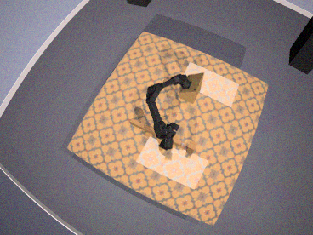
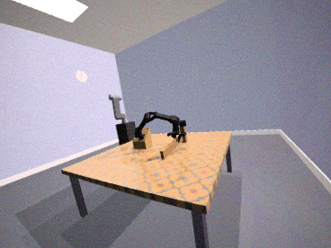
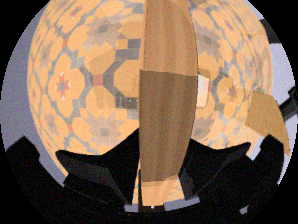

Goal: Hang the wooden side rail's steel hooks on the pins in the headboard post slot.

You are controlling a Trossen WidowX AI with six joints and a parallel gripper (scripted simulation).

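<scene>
Right now my gripper tip is 1 cm short of the headboard post, 17 cm to the right of it and 5 cm below it.
</scene>
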